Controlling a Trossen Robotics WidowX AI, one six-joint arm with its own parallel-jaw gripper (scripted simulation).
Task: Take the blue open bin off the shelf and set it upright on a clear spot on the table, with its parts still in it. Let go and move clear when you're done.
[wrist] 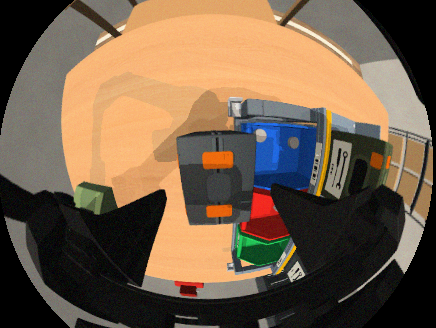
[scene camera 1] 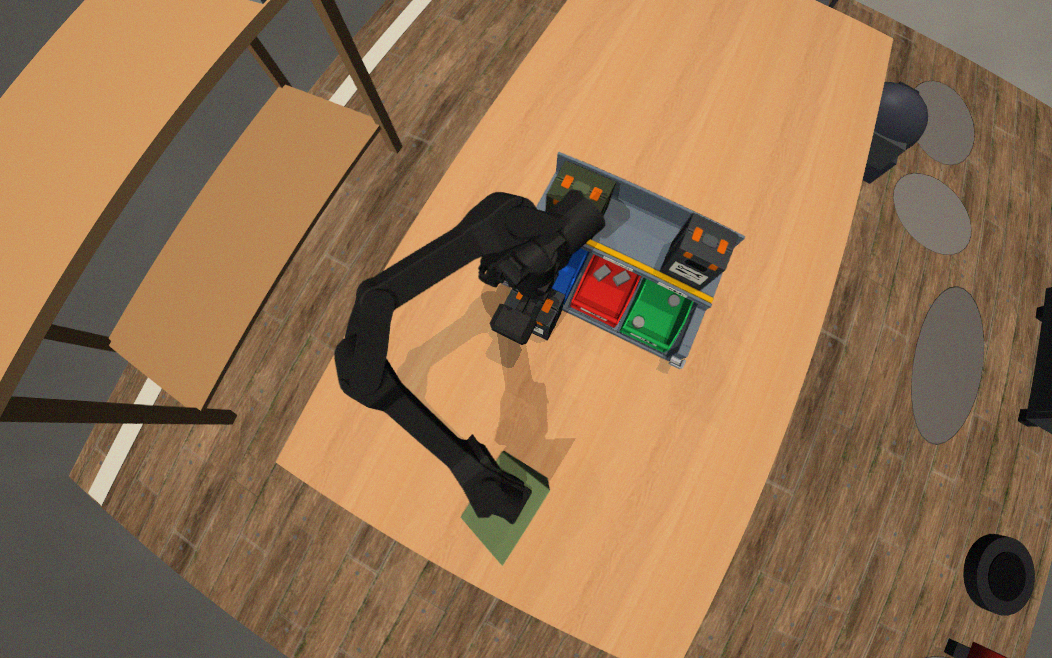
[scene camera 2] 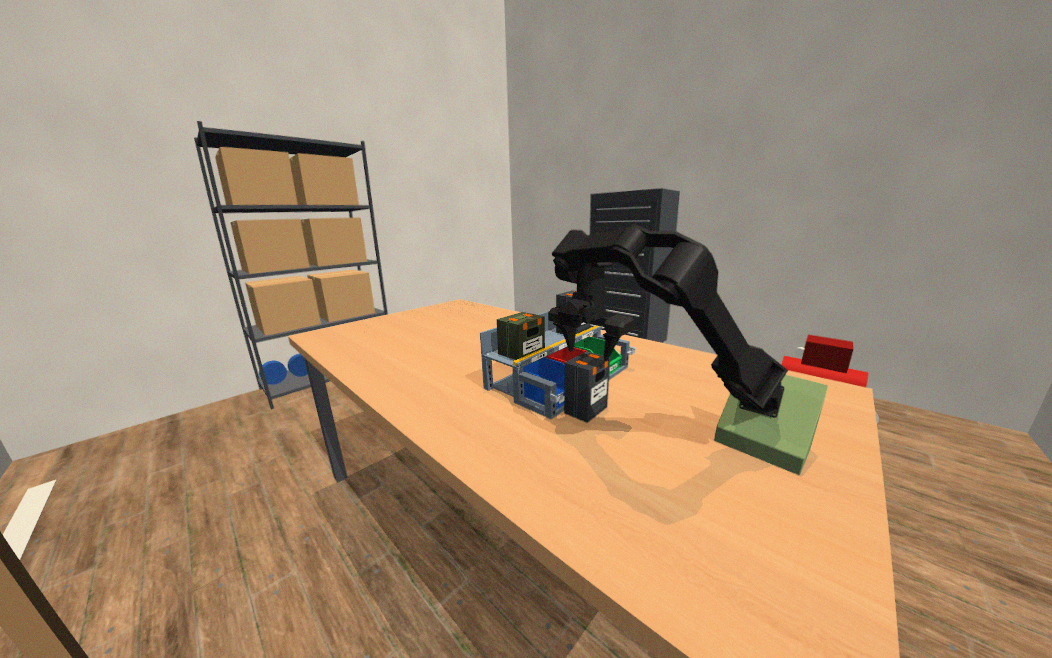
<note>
I see my gripper (scene camera 1: 534, 298), a blue open bin (scene camera 2: 546, 368), a red bin (scene camera 1: 611, 301) and a green bin (scene camera 1: 663, 322).
The blue open bin also shows in the wrist view (wrist: 276, 162) and in scene camera 1 (scene camera 1: 567, 277). The red bin shows as well in the wrist view (wrist: 265, 222). The green bin is seen too in the wrist view (wrist: 259, 252).
</note>
